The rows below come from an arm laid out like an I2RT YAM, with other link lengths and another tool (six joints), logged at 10 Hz.
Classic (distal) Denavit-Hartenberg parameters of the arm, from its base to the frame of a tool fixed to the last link. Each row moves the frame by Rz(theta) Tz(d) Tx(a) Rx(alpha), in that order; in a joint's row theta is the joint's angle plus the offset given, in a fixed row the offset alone. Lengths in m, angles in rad.
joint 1: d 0.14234; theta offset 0; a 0.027; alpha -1.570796
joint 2: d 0; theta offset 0; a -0.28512; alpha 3.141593
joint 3: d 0; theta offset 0.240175; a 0.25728; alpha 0
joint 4: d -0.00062; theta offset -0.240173; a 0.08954; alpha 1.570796
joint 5: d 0.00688; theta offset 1.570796; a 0; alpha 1.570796
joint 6: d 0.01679; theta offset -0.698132; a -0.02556; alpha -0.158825
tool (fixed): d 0.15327; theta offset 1.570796; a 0; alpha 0
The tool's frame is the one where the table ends.
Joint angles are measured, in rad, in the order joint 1, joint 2, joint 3, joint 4, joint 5, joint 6. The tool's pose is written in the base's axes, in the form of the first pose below.
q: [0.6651, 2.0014, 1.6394, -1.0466, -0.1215, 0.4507]
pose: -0.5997 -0.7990 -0.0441 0.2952; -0.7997 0.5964 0.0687 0.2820; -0.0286 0.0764 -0.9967 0.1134; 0 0 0 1
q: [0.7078, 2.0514, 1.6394, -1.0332, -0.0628, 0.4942]
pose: -0.6065 -0.7939 -0.0423 0.2903; -0.7947 0.6069 0.0033 0.2896; 0.0230 0.0356 -0.9991 0.0926; 0 0 0 1
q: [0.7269, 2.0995, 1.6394, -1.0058, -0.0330, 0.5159]
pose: -0.6112 -0.7904 -0.0409 0.2912; -0.7899 0.6124 -0.0311 0.2950; 0.0497 0.0133 -0.9987 0.0732; 0 0 0 1
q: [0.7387, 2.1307, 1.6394, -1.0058, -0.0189, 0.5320]
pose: -0.6145 -0.7869 -0.0562 0.2875; -0.7845 0.6171 -0.0613 0.2957; 0.0829 0.0064 -0.9965 0.0609; 0 0 0 1
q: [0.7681, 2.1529, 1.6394, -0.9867, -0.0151, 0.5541]
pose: -0.6089 -0.7912 -0.0568 0.2813; -0.7885 0.6115 -0.0657 0.3064; 0.0867 0.0048 -0.9962 0.0519; 0 0 0 1
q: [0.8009, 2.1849, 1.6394, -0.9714, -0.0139, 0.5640]
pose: -0.5896 -0.8049 -0.0666 0.2718; -0.8010 0.5933 -0.0793 0.3163; 0.1034 0.0066 -0.9946 0.0392; 0 0 0 1
